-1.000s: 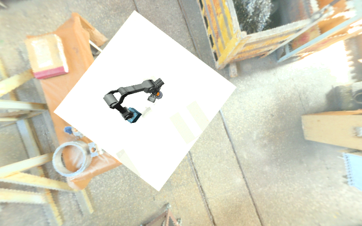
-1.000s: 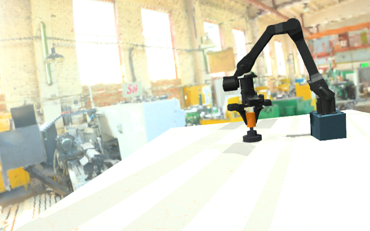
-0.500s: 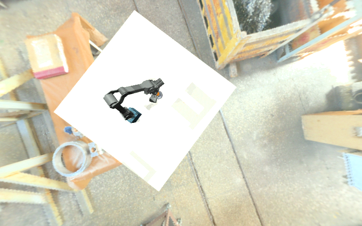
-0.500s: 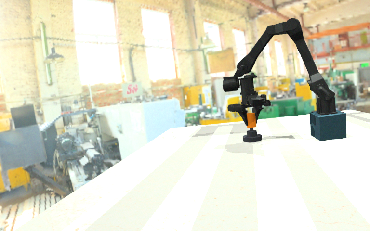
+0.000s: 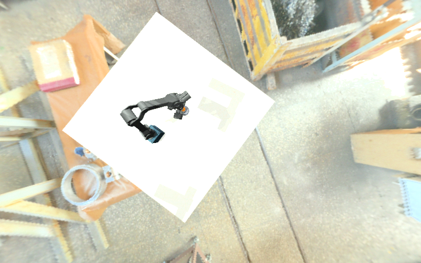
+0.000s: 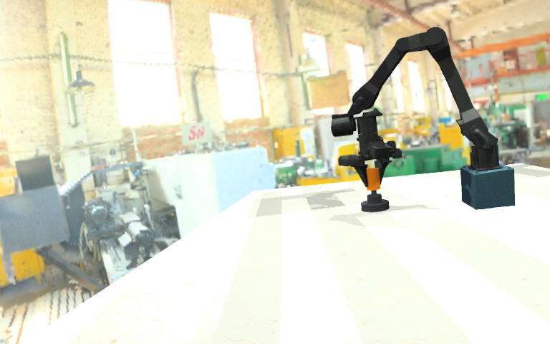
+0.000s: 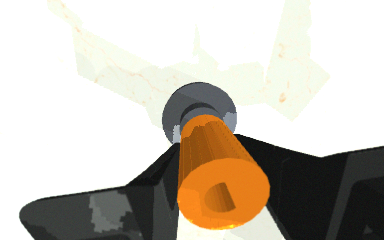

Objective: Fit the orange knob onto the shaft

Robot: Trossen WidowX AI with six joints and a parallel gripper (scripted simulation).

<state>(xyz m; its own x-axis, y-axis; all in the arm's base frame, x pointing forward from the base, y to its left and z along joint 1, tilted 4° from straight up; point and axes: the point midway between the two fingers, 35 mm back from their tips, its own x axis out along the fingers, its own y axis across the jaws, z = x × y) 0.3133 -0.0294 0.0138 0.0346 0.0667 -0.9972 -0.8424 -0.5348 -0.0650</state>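
My gripper tip is now 2 cm below the orange knob. Also, from my gripper tip: round pedestal 4 cm below.
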